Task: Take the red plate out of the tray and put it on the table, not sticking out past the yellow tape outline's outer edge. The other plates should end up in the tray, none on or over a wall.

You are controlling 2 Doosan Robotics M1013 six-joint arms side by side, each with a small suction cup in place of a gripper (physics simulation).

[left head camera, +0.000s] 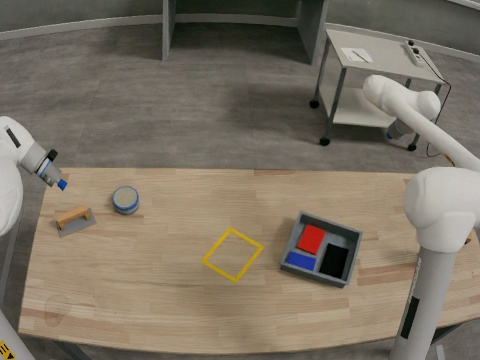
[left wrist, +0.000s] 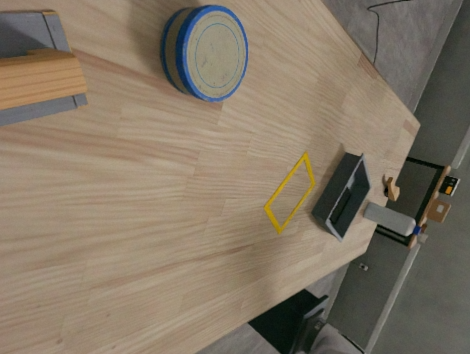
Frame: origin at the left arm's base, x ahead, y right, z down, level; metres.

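Seen in the pictures: left hand, tool point: (left head camera: pixel 65 187); right hand, tool point: (left head camera: pixel 389 135); right arm's base, link origin: (left wrist: pixel 307 330).
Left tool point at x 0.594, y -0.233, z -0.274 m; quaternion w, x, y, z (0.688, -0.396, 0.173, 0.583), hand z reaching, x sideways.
Observation:
A point is followed by its place in that frame.
The red plate (left head camera: pixel 311 239) {z -0.014, x 0.622, y 0.563 m} lies in the grey tray (left head camera: pixel 312 278) {z -0.010, x 0.469, y 0.556 m} (left wrist: pixel 330 187) {z -0.012, x 0.597, y 0.483 m}, toward its back left. The blue plate (left head camera: pixel 301 260) {z -0.014, x 0.538, y 0.521 m} lies at the front left of the tray, close to the red one, and the black plate (left head camera: pixel 334 260) {z -0.012, x 0.536, y 0.640 m} lies at the right. The yellow tape outline (left head camera: pixel 246 238) {z -0.001, x 0.630, y 0.343 m} (left wrist: pixel 285 180) {z -0.001, x 0.598, y 0.241 m} is on the table, left of the tray in the head view. My left suction cup (left head camera: pixel 62 185) is open, holding nothing, above the table's back left corner. My right suction cup (left head camera: pixel 389 135) is open, holding nothing, beyond the table's back edge, far from the tray.
A round blue-rimmed tin (left head camera: pixel 125 200) {z -0.044, x 0.728, y -0.080 m} (left wrist: pixel 215 54) {z -0.044, x 0.743, y -0.089 m} and a trowel with a wooden handle (left head camera: pixel 74 217) {z -0.049, x 0.634, y -0.267 m} (left wrist: pixel 40 80) {z -0.065, x 0.663, y -0.245 m} stand on the left of the table (left head camera: pixel 150 300) {z 0.000, x 0.372, y 0.036 m}. The right arm's white base (left head camera: pixel 430 295) {z -0.487, x 0.167, y 0.702 m} rises right of the tray. A cart (left head camera: pixel 380 55) stands behind the table.

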